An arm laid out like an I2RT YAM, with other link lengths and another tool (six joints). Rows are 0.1 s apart.
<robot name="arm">
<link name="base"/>
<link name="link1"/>
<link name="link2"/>
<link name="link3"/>
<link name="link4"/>
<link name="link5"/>
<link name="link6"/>
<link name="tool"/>
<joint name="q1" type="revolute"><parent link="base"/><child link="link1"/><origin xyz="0.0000 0.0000 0.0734" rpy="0.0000 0.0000 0.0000"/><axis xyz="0 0 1"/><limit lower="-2.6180" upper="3.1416"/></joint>
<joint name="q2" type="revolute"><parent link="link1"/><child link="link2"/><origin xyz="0.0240 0.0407 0.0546" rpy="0.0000 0.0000 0.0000"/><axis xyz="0 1 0"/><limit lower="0.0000" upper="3.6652"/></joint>
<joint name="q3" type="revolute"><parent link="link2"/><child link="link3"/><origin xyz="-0.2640 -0.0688 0.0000" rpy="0.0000 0.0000 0.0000"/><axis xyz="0 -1 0"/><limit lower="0.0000" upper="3.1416"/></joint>
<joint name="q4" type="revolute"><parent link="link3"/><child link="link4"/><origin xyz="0.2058 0.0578 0.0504" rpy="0.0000 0.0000 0.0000"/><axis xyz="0 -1 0"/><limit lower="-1.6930" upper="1.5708"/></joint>
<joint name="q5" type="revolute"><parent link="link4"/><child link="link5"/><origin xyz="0.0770 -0.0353 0.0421" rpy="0.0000 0.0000 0.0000"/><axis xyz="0 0 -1"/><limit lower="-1.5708" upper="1.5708"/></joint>
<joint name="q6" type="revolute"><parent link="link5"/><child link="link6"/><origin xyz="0.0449 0.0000 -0.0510" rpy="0.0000 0.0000 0.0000"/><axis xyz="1 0 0"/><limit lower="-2.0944" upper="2.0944"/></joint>
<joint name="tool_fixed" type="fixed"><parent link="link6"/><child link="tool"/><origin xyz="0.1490 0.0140 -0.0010" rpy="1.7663 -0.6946 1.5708"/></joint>
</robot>
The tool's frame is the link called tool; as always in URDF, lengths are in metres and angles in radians.
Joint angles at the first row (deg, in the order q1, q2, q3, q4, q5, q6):
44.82, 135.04, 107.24, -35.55, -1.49, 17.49
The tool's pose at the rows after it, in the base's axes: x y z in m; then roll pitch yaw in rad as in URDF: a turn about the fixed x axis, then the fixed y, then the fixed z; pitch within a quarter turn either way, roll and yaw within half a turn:
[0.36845, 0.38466, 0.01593, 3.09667, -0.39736, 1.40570]
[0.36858, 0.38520, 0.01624, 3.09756, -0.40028, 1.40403]
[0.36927, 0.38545, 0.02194, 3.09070, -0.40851, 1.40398]
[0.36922, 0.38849, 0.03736, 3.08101, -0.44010, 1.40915]
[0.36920, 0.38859, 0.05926, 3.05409, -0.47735, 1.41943]
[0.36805, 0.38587, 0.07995, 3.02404, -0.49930, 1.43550]
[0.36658, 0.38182, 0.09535, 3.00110, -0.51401, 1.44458]
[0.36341, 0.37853, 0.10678, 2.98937, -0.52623, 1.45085]
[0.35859, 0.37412, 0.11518, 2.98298, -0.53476, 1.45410]
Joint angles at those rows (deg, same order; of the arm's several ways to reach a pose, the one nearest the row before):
44.82, 135.43, 107.32, -35.51, -1.49, 17.62
44.82, 135.42, 107.31, -35.40, -1.58, 17.75
44.82, 134.68, 107.14, -35.37, -1.49, 17.88
44.85, 132.72, 106.63, -35.05, -2.09, 18.15
44.82, 129.36, 104.90, -34.13, -2.18, 18.28
44.82, 126.16, 103.66, -34.18, -1.85, 17.94
44.75, 123.50, 102.37, -34.19, -1.50, 17.75
44.74, 121.30, 101.15, -34.26, -1.50, 17.71
44.75, 119.05, 99.34, -34.12, -1.54, 17.75

